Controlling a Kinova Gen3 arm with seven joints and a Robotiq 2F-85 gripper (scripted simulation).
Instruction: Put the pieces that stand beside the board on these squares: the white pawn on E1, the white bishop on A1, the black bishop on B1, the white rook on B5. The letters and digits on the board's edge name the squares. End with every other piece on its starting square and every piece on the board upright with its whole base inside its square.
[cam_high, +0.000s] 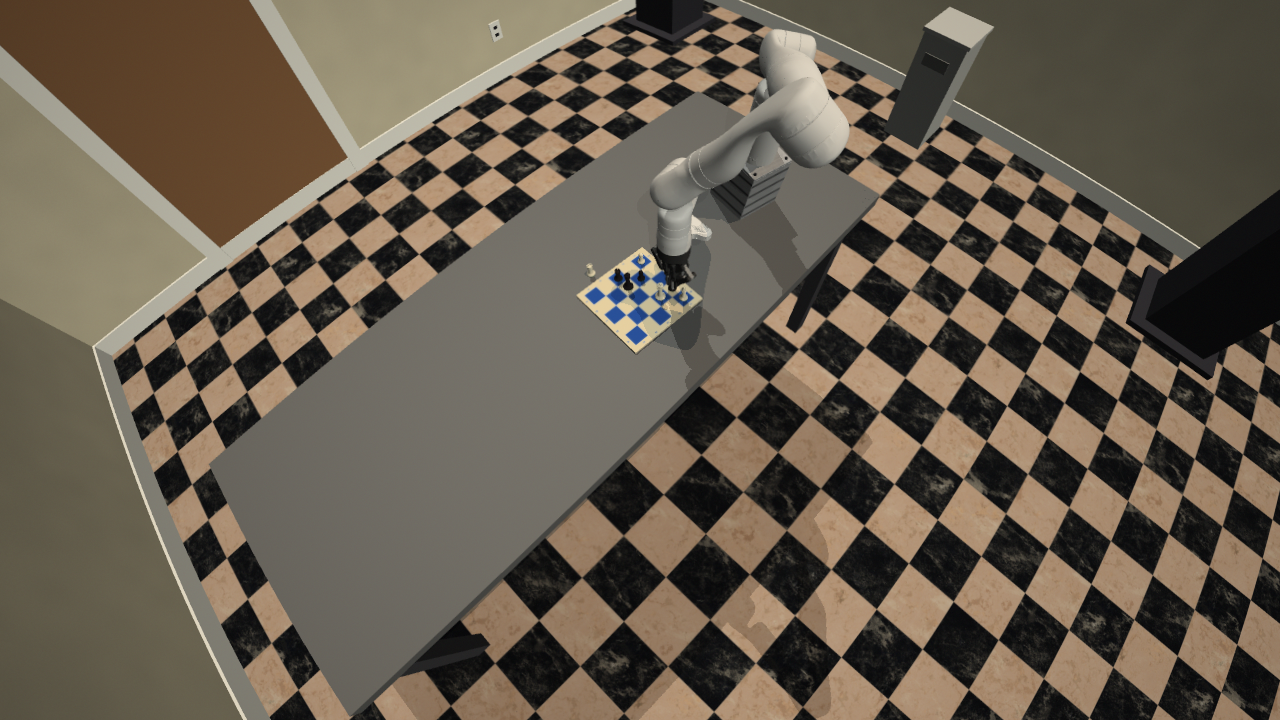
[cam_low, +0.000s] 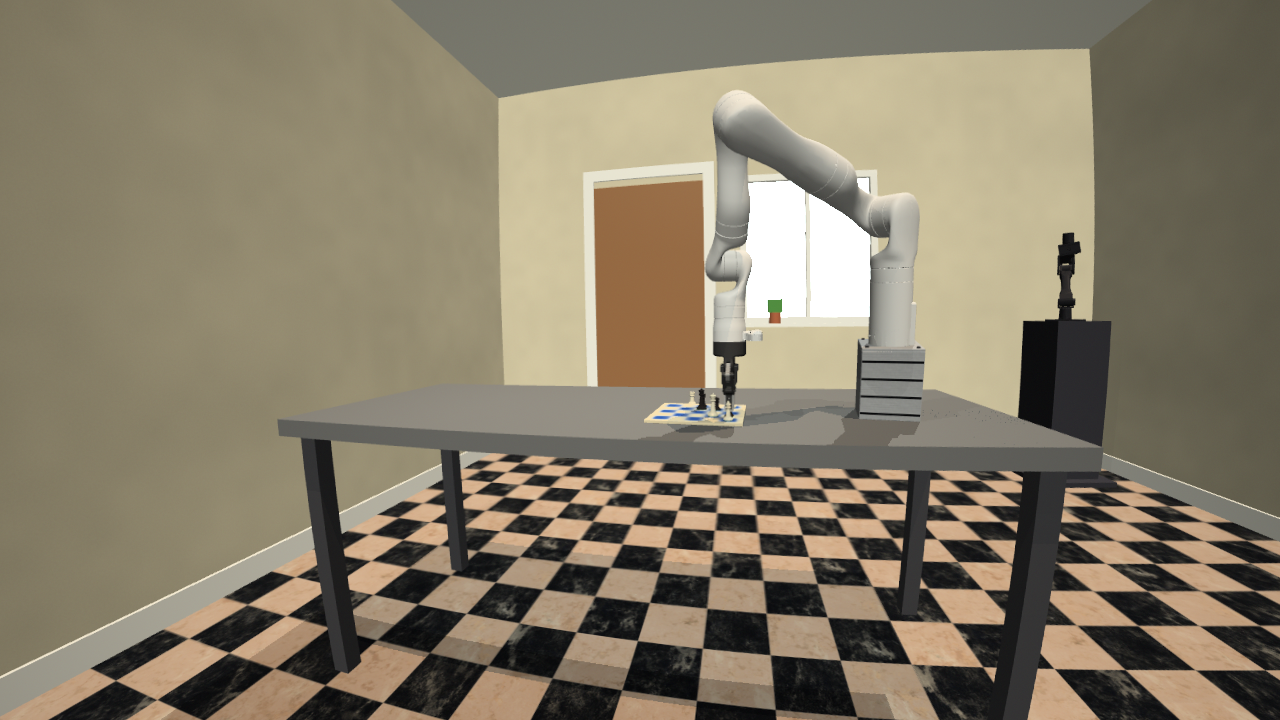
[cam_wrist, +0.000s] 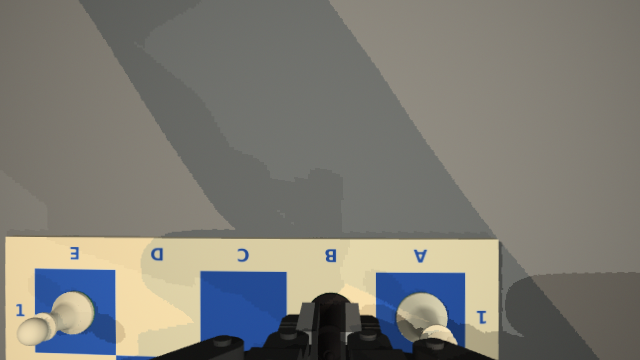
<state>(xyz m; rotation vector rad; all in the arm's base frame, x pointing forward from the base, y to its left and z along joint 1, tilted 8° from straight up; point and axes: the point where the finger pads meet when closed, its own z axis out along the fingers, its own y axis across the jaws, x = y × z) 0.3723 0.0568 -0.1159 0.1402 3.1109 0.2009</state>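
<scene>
Right now my hand is 1 cm above the black bishop. The rest, counted from my hand: chessboard 7 cm ahead, 4 cm to the right, 4 cm below; then tall white piece 4 cm ahead, 1 cm to the right, 1 cm below; then black pawn 8 cm to the right, 3 cm ahead, 2 cm below.
</scene>
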